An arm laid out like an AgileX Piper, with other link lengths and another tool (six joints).
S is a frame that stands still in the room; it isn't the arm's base.
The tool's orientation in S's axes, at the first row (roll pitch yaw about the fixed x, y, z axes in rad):
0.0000 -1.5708 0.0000
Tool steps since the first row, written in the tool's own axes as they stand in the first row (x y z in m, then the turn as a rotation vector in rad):
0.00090 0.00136 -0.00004 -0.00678 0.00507 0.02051
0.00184 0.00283 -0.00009 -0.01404 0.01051 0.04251
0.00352 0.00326 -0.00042 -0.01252 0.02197 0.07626
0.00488 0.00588 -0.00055 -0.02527 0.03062 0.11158
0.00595 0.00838 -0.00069 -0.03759 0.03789 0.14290
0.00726 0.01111 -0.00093 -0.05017 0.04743 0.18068
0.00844 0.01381 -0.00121 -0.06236 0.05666 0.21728
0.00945 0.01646 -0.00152 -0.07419 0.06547 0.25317
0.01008 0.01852 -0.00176 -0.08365 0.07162 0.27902
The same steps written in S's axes. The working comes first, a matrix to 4 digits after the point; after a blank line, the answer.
The tool's axes in the first row as the columns of a matrix, in S's axes (used below as rounded here):
0.0000 0.0000 -1.0000
0.0000 1.0000 0.0000
1.0000 0.0000 0.0000

0.00004 0.00136 0.00090 -0.02051 0.00507 -0.00678
0.00009 0.00283 0.00184 -0.04251 0.01051 -0.01404
0.00042 0.00326 0.00352 -0.07626 0.02197 -0.01252
0.00055 0.00588 0.00488 -0.11158 0.03062 -0.02527
0.00069 0.00838 0.00595 -0.14290 0.03789 -0.03759
0.00093 0.01111 0.00726 -0.18068 0.04743 -0.05017
0.00121 0.01381 0.00844 -0.21728 0.05666 -0.06236
0.00152 0.01646 0.00945 -0.25317 0.06547 -0.07419
0.00176 0.01852 0.01008 -0.27902 0.07162 -0.08365

